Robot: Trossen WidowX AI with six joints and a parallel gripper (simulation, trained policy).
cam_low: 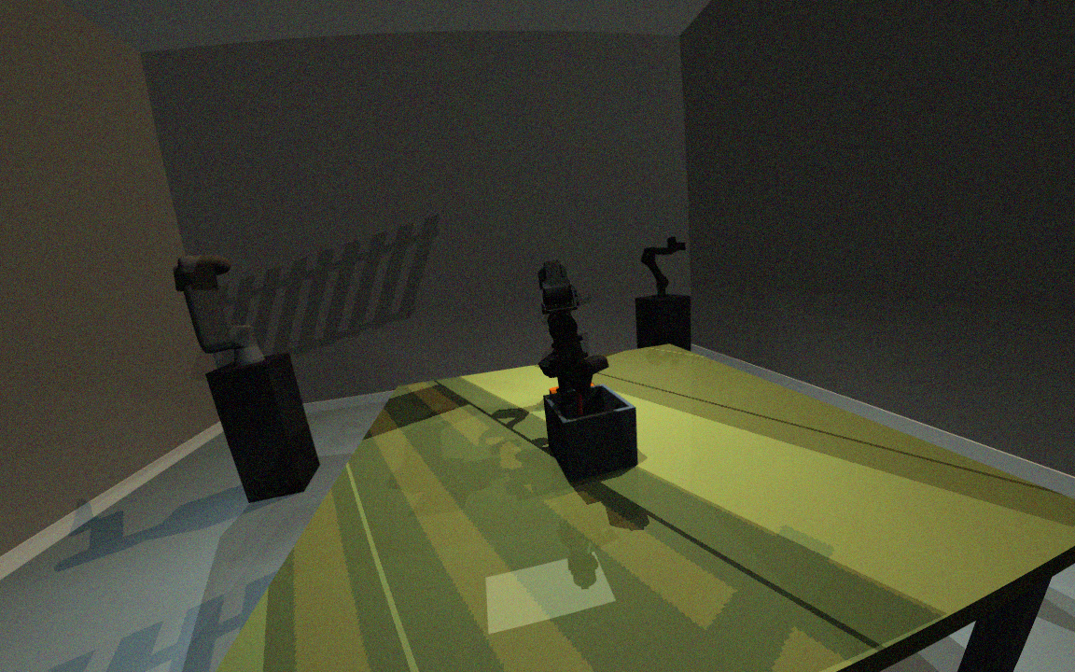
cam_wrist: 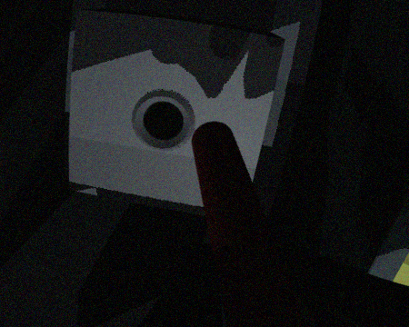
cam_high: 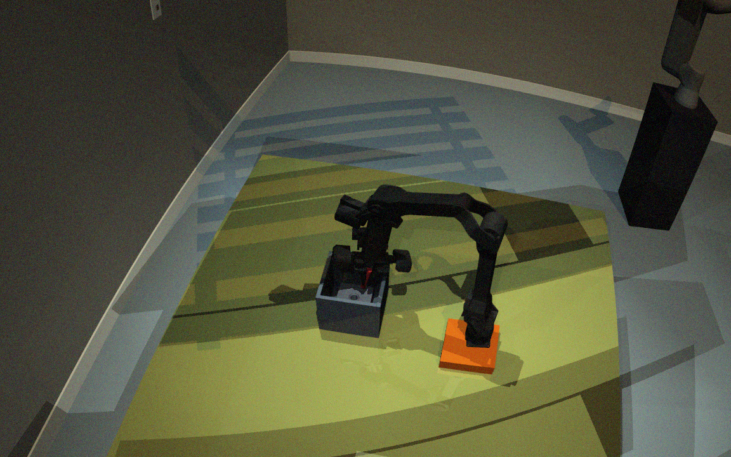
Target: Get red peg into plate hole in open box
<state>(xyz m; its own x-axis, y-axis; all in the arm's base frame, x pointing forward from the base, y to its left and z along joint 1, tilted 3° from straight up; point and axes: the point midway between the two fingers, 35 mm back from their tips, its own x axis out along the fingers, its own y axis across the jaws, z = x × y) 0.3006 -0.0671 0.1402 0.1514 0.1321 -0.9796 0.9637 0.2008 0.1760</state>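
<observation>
The pale plate lies 3 cm ahead of my gripper tip, 1 cm to the right of it and 8 cm below it. From my gripper tip the other things lie so: red peg: 1 cm to the right, 1 cm above.
</observation>
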